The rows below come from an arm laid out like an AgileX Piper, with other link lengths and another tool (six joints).
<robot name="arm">
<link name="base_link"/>
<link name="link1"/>
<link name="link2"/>
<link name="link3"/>
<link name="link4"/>
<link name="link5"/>
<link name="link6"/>
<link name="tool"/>
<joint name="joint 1" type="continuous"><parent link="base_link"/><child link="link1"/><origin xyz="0 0 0.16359"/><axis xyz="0 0 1"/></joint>
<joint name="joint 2" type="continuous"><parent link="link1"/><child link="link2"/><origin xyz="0 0 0" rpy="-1.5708 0 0"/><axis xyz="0 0 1"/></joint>
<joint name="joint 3" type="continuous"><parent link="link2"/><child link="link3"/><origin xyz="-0.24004 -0.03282 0"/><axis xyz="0 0 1"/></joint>
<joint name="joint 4" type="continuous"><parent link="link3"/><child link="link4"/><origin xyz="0.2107 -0.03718 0" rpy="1.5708 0 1.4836"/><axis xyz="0 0 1"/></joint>
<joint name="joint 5" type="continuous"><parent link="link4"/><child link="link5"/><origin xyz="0 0 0" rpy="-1.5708 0 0"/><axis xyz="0 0 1"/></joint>
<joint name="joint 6" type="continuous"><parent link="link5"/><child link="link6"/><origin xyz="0 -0.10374 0" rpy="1.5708 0 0"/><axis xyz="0 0 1"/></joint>
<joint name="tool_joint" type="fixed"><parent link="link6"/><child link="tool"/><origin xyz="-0.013 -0.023 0.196" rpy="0 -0.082 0.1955"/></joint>
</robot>
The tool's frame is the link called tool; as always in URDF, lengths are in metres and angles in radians. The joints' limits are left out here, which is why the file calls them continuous.
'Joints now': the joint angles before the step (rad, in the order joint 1, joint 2, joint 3, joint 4, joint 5, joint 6). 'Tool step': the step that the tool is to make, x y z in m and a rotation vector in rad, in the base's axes. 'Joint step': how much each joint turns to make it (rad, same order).
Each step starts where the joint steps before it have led.
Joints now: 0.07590, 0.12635, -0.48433, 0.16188, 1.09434, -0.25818
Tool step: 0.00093, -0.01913, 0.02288, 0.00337, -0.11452, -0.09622
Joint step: -0.09637, -0.11391, 0.00000, 0.00021, -0.00061, -0.00005
